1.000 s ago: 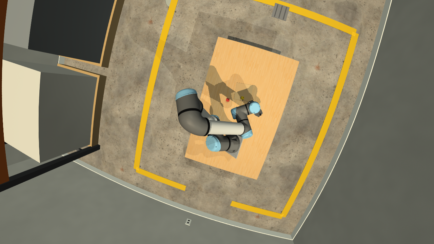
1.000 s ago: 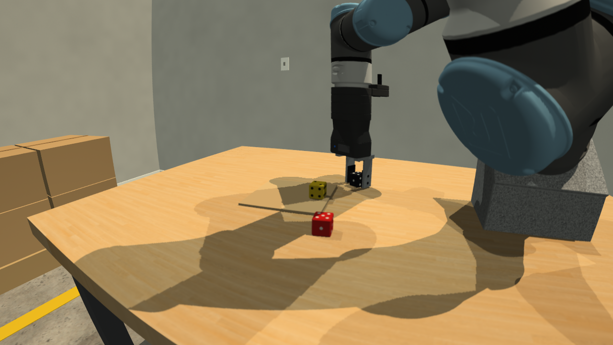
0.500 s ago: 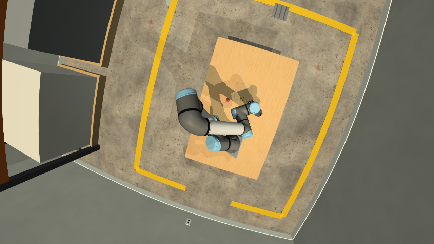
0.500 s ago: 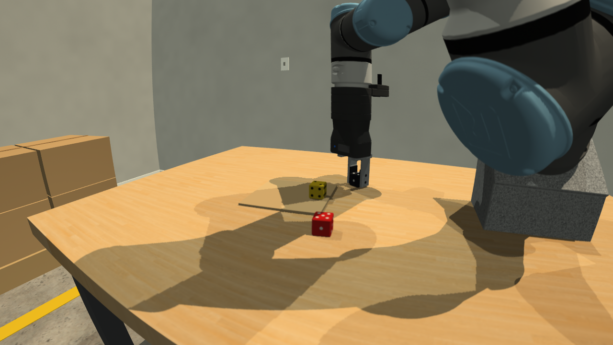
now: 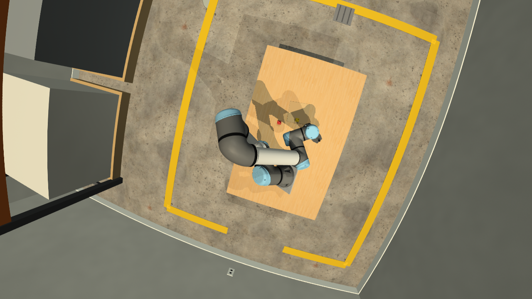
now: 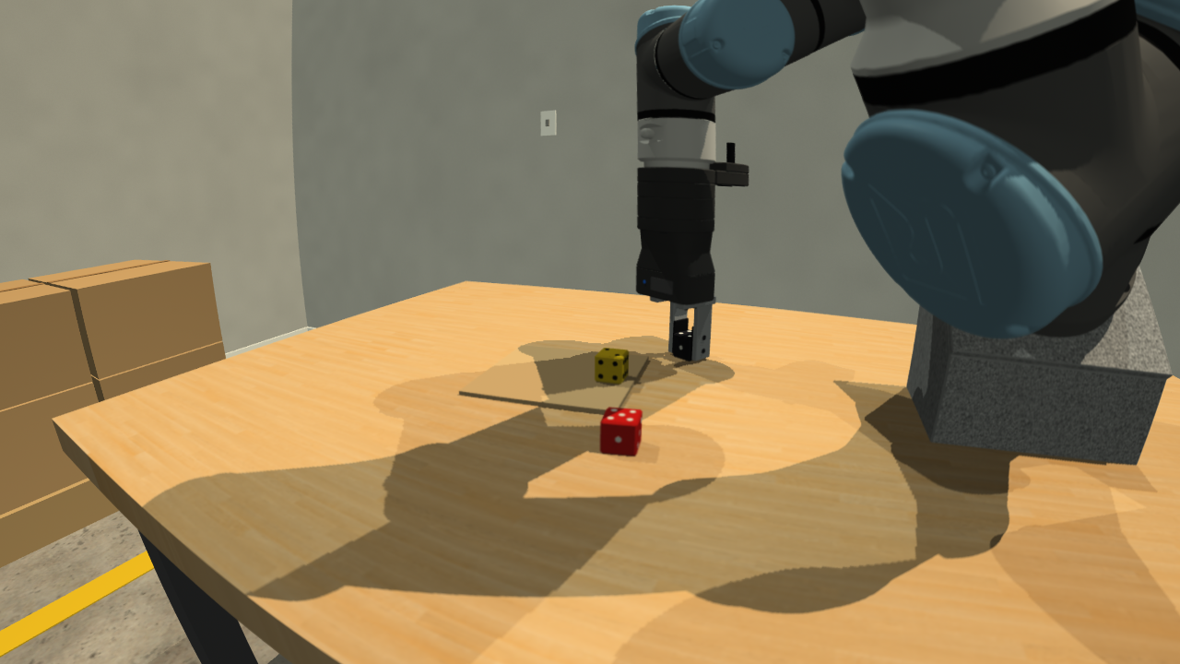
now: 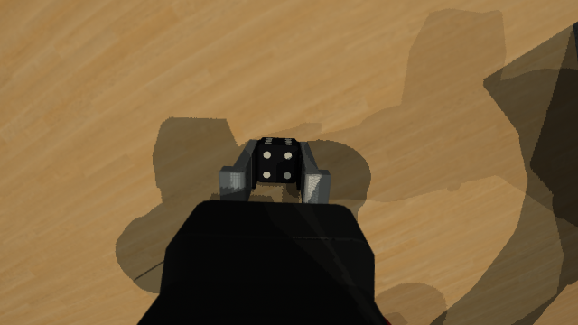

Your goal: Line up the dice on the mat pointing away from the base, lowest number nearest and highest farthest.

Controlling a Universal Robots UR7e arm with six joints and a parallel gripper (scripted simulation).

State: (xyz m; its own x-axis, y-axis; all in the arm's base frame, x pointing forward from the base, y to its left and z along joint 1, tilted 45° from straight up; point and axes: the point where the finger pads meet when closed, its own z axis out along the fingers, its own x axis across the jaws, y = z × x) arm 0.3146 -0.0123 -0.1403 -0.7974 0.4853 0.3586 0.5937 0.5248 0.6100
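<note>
Now: the tan mat 11 cm ahead of my hand, 9 cm to the left of it and 2 cm below it. From my hand the other things lie so: red die 21 cm to the left, 2 cm ahead, 1 cm below; black die 1 cm below; yellow die 9 cm to the left, 6 cm ahead.
</note>
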